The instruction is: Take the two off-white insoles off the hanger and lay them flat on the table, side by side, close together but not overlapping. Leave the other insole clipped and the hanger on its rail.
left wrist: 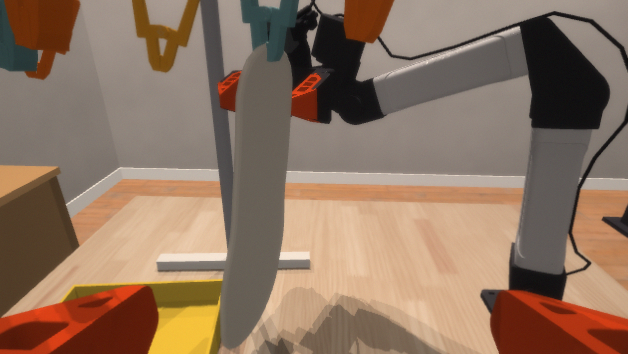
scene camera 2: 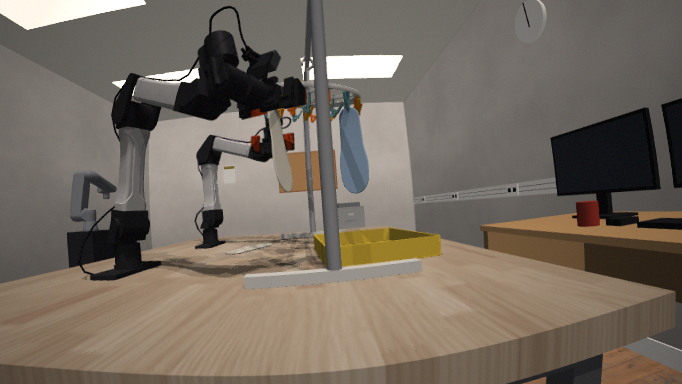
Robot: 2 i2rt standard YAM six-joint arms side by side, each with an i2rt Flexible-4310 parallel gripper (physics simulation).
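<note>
One off-white insole [scene camera 2: 247, 248] lies on the table [scene camera 2: 210, 325] [left wrist: 400, 240]. The other off-white insole [scene camera 2: 281, 155] [left wrist: 260, 175] hangs from a teal clip [left wrist: 270, 30]. A blue insole [scene camera 2: 354, 150] hangs clipped on the ring hanger [scene camera 2: 345, 88]. My left gripper [scene camera 2: 272, 142] [left wrist: 323, 303] is open and empty, facing the hanging off-white insole from a short distance. My right gripper [scene camera 2: 281, 102] [left wrist: 250, 103] is up at the hanger; its fingers look apart on either side of the hanging insole in the left wrist view, which hides the gap between them.
A yellow tray [scene camera 2: 390, 250] [left wrist: 150, 289] stands under the hanger. A grey post [scene camera 2: 325, 150] [left wrist: 215, 100] rises from a white foot bar [scene camera 2: 380, 270] [left wrist: 190, 262]. Orange clips [left wrist: 367, 20] and a yellow clip [left wrist: 162, 45] hang around the insole's top. A desk [scene camera 2: 540, 230] stands beyond the table.
</note>
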